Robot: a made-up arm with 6 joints.
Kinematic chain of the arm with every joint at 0, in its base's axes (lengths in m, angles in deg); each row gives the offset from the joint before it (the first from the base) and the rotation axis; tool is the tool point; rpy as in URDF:
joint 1: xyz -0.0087 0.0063 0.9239 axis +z
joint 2: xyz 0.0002 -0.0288 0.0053 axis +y
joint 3: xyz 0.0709 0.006 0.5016 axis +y
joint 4: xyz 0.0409 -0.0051 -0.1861 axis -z
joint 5: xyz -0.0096 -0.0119 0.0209 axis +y
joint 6: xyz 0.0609 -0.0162 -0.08 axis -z
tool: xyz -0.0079 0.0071 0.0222 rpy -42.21 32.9 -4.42
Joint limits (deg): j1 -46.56..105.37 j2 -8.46..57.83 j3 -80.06..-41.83 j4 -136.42..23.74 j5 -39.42..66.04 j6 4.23..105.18
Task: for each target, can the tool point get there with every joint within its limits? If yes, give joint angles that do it. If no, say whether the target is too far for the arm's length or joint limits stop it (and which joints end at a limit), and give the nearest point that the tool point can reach.
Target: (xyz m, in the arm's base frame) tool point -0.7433 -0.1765 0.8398
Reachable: no: joint limits stop it (at a limit: joint 1, joint 2, joint 3, joint 6) | nearest point -0.1617 0.3949 0.9521 | short by 0.823 m
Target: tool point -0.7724 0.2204 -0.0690
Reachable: no: too far | nearest point -0.1434 0.4376 0.8892 | short by 1.167 m
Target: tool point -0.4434 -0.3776 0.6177
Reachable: no: joint limits stop it (at a limit: joint 1, joint 2, joint 3, joint 5, joint 6) | nearest point 0.2288 -0.3346 0.8884 | short by 0.726 m
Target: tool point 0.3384 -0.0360 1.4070
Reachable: yes | joints -2.30 2.00 -73.07 -61.62 36.84 95.71
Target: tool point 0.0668 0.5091 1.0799
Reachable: yes | joints 86.89 37.65 -61.31 11.35 28.94 29.38
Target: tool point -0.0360 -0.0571 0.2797
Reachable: no: joint limits stop it (at a limit: joint 1, joint 2, joint 3, joint 4, joint 6) | nearest point 0.2379 -0.3068 0.8914 | short by 0.715 m
